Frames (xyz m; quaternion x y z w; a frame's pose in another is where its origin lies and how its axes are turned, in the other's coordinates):
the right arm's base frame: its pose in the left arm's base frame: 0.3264 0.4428 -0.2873 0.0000 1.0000 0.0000 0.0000
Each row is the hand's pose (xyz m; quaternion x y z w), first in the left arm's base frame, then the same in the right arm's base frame.
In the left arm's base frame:
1: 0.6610 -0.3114 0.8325 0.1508 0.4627 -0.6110 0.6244
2: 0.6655 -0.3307 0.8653 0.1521 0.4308 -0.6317 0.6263
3: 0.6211 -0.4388 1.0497 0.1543 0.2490 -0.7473 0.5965
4: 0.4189 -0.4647 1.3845 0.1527 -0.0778 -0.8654 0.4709
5: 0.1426 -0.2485 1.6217 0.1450 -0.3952 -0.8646 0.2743
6: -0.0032 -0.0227 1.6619 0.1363 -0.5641 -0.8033 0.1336
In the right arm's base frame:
1: -0.3346 -0.7542 -1.1198 0.6110 -0.6244 0.1508 0.4627
2: -0.3391 -0.7735 -1.1526 0.6317 -0.6263 0.1521 0.4308
3: -0.2947 -0.8816 -1.3370 0.7473 -0.5965 0.1543 0.2490
4: -0.0925 -0.9075 -1.6718 -0.8654 0.4709 -0.1527 0.0778
5: 0.1838 -0.6913 -1.9090 -0.8646 0.2743 -0.1450 0.3952
6: 0.3296 -0.4655 -1.9492 -0.8033 0.1336 -0.1363 0.5641

